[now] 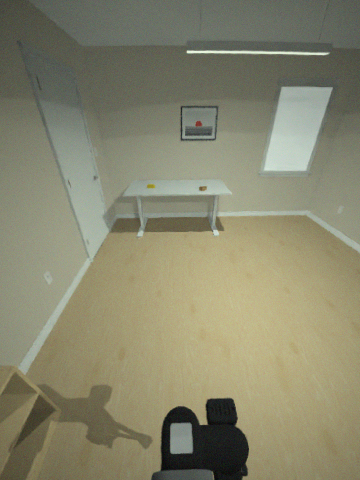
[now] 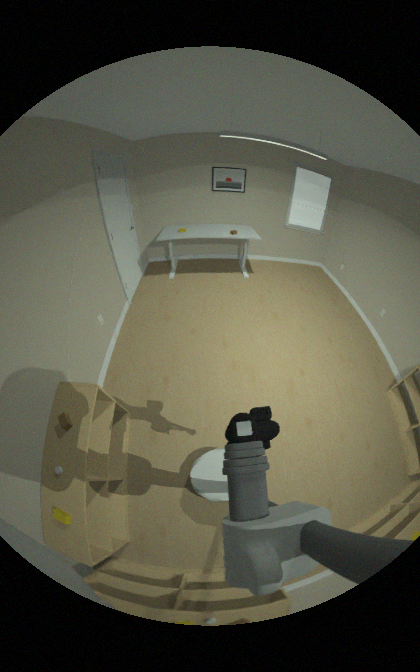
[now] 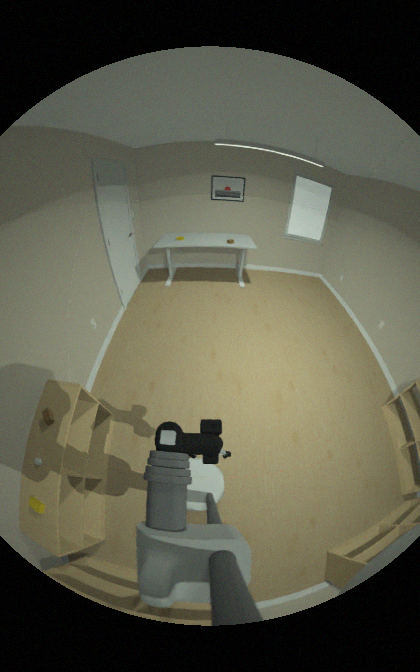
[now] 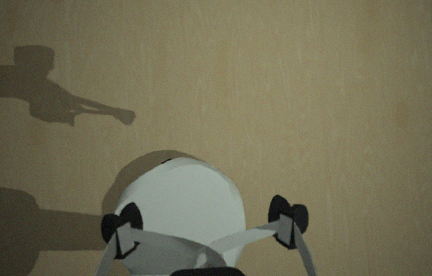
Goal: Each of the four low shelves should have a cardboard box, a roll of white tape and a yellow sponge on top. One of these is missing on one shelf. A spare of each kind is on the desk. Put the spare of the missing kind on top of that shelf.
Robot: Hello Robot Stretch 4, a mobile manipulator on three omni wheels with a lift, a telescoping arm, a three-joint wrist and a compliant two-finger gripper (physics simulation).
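Frame: origin at the robot's base, x ahead, y left, z up, level; centimetres.
Where they show: gripper, between the fingertips: [image 4: 206,215]; robot's base, origin of its link: [image 3: 195,483] [image 4: 184,215].
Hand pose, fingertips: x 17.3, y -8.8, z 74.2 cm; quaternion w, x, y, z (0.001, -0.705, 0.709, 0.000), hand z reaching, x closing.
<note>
Each offset is from my fingertips to the centre of the thing. Level surfaces: height alone.
The white desk @[dz -5.0 cm] [image 1: 177,188] [image 2: 207,232] [image 3: 205,241] stands at the far wall. A yellow sponge [image 1: 151,186] [image 2: 182,230] [image 3: 180,238] lies at its left and a brown cardboard box [image 1: 202,188] [image 2: 233,232] [image 3: 230,241] at its right; I cannot make out white tape there. The left low shelf @[dz -16.0 cm] [image 2: 75,495] [image 3: 52,482] bears a box @[dx +5.8, dy +102.7, dz -13.5 cm] [image 2: 65,421] [image 3: 48,416], a white tape roll @[dx -26.2, dy +103.1, dz -14.8 cm] [image 2: 58,470] [image 3: 38,461] and a yellow sponge @[dx -55.5, dy +98.4, dz -13.8 cm] [image 2: 61,516] [image 3: 36,504]. My gripper [image 4: 206,215] is open and empty above the floor, far from the desk.
Another low shelf [image 2: 182,590] is at the bottom, its top cut off. Parts of more low shelves show at the right, one of them at the right edge [image 3: 391,405]. My round white base [image 4: 200,195] is below the gripper. A door [image 1: 70,145] is at the left.
</note>
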